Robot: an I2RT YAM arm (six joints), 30 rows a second.
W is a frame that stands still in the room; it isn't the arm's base.
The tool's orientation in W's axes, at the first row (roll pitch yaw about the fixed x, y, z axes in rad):
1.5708, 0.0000, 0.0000
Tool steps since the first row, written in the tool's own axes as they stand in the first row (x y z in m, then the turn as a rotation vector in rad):
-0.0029, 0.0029, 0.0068, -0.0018, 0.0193, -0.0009
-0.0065, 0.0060, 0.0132, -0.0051, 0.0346, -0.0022
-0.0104, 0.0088, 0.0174, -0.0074, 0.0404, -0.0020
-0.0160, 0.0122, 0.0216, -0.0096, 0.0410, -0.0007
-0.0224, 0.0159, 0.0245, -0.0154, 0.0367, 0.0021
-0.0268, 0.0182, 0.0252, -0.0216, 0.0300, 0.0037
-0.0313, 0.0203, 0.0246, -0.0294, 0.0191, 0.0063
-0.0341, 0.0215, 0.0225, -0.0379, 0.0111, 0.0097
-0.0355, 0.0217, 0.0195, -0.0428, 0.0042, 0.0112
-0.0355, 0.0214, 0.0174, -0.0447, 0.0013, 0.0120
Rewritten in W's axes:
-0.0029, -0.0068, 0.0029, -0.0018, 0.0009, 0.0193
-0.0065, -0.0132, 0.0060, -0.0051, 0.0022, 0.0346
-0.0104, -0.0174, 0.0088, -0.0074, 0.0020, 0.0404
-0.0160, -0.0216, 0.0122, -0.0096, 0.0007, 0.0410
-0.0224, -0.0245, 0.0159, -0.0154, -0.0021, 0.0367
-0.0268, -0.0252, 0.0182, -0.0216, -0.0037, 0.0300
-0.0313, -0.0246, 0.0203, -0.0294, -0.0063, 0.0191
-0.0341, -0.0225, 0.0215, -0.0379, -0.0097, 0.0111
-0.0355, -0.0195, 0.0217, -0.0428, -0.0112, 0.0042
-0.0355, -0.0174, 0.0214, -0.0447, -0.0120, 0.0013

